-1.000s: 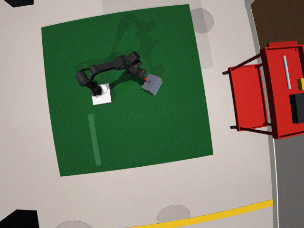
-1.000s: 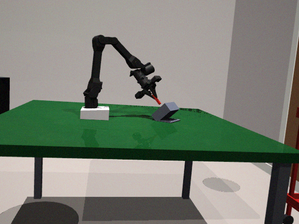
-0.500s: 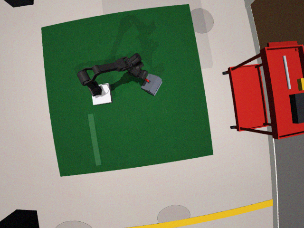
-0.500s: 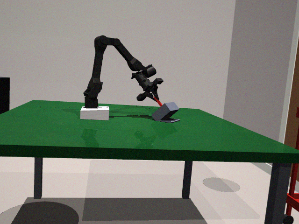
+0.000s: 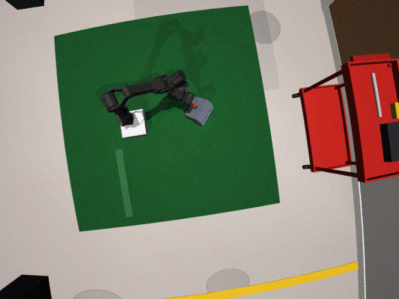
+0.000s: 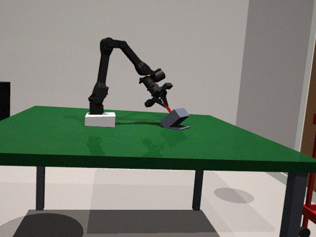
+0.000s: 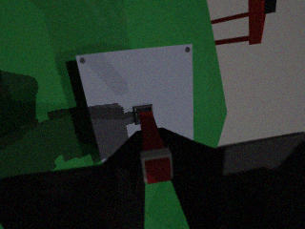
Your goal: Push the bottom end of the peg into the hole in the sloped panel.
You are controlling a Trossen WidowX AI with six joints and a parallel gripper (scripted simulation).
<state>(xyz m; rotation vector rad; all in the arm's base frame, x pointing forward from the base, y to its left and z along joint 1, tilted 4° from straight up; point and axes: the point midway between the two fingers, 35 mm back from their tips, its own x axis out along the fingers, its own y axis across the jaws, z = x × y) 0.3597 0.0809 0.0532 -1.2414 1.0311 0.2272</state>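
Right now the grey sloped panel is 6 cm below my gripper tip, 5 cm ahead of it and 3 cm to the right of it. The rest, counted from my gripper tip: red square peg: 1 cm to the left, 1 cm behind, 1 cm above.
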